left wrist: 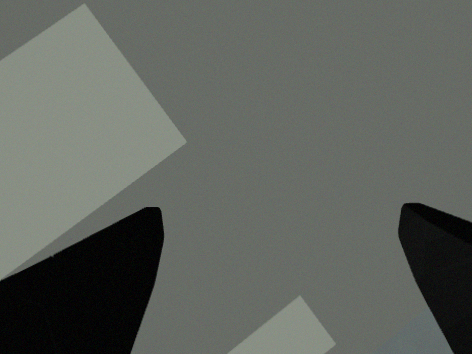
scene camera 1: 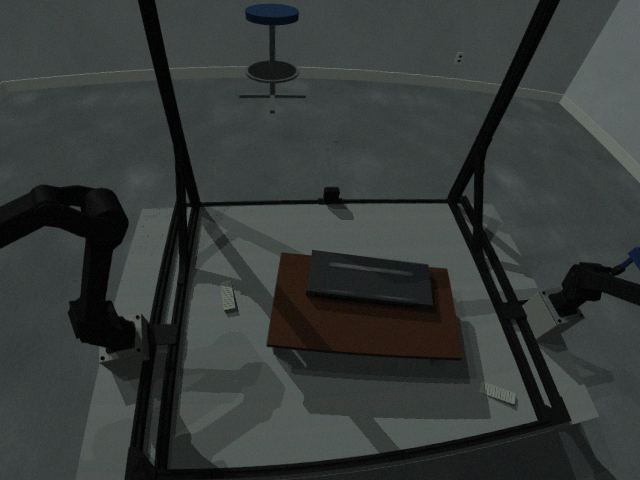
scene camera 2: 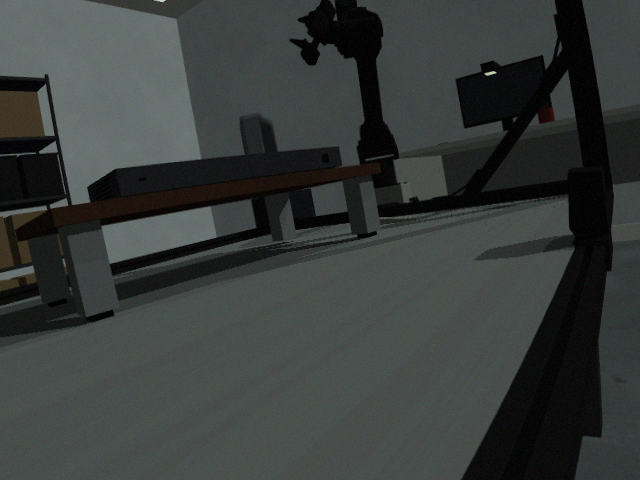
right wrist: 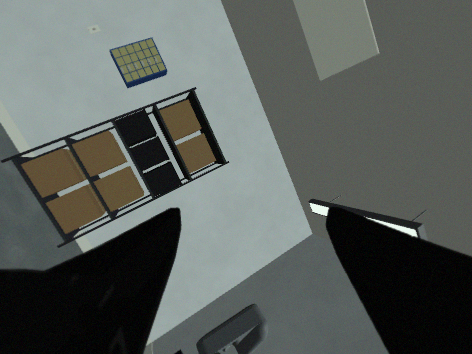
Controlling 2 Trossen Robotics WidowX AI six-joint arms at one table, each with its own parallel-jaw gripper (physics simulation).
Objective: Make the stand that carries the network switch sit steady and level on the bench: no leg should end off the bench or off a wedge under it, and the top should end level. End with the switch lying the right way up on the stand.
Observation:
My left gripper is open and holds nothing. My right gripper is open and holds nothing. A dark network switch rests on a brown-topped stand.

